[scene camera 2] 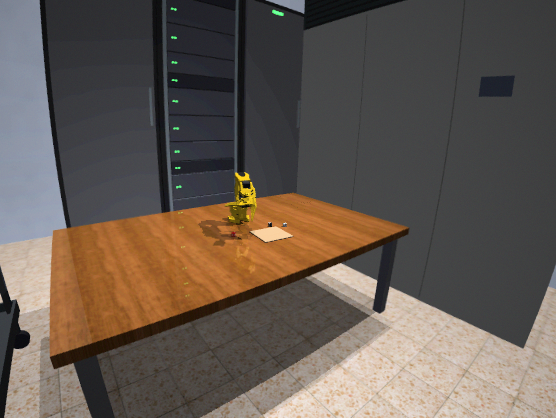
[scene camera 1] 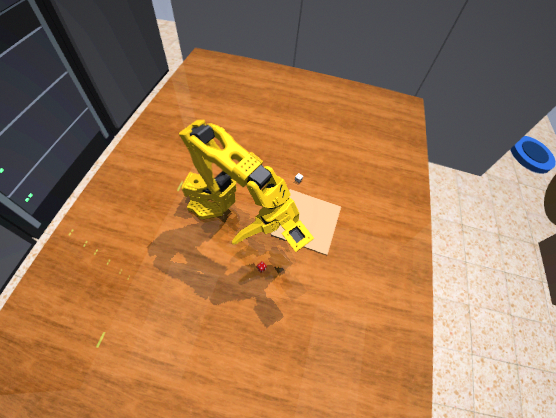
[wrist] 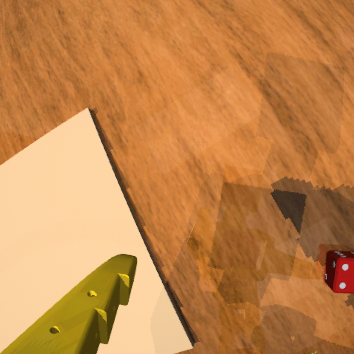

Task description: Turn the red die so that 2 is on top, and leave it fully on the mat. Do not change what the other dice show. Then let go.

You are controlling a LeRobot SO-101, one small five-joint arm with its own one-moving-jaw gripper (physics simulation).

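Frame: origin at the arm's base, x right, y ahead, z up, level; millimetres.
Where they show: hand, tool point: (scene camera 2: 251, 220) (wrist: 133, 274); arm's base, link origin: (scene camera 2: 241, 221) (scene camera 1: 217, 202).
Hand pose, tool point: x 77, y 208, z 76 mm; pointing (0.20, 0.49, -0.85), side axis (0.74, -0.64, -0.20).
Observation:
Things, the pixels of their top centre, and the offset from my tool point.
- red die, top centre: (scene camera 1: 261, 265) (scene camera 2: 233, 232) dx +55, dy -54, dz -60 mm
- mat, top centre: (wrist: 38, 268) (scene camera 1: 307, 219) (scene camera 2: 271, 233) dx -92, dy +20, dz -72 mm
- white die, top centre: (scene camera 1: 299, 176) (scene camera 2: 284, 223) dx -209, dy -27, dz -60 mm
- black die, top centre: (scene camera 2: 270, 222) dx -154, dy -71, dz -60 mm
The red die (scene camera 1: 261, 267) (scene camera 2: 233, 234) (wrist: 342, 271) lies on the bare table, off the mat (scene camera 1: 322, 227) (scene camera 2: 271, 234) (wrist: 75, 200). It is partly cut off at the right edge of the wrist view. Its largest visible face there shows two pips and looks like the top, but I cannot be certain. My gripper (scene camera 1: 260, 238) (scene camera 2: 239, 212) is fully open and empty, above the table near the mat's edge, apart from the red die. One notched jaw (wrist: 95, 300) shows in the wrist view. The moving jaw is out of that picture.
The white die (scene camera 1: 298, 178) (scene camera 2: 285, 225) is on the table beyond the mat. The black die (scene camera 2: 269, 224) is near the mat's back edge; the arm hides it in scene camera 1. The arm's base (scene camera 1: 207, 200) stands left of the mat in that view.

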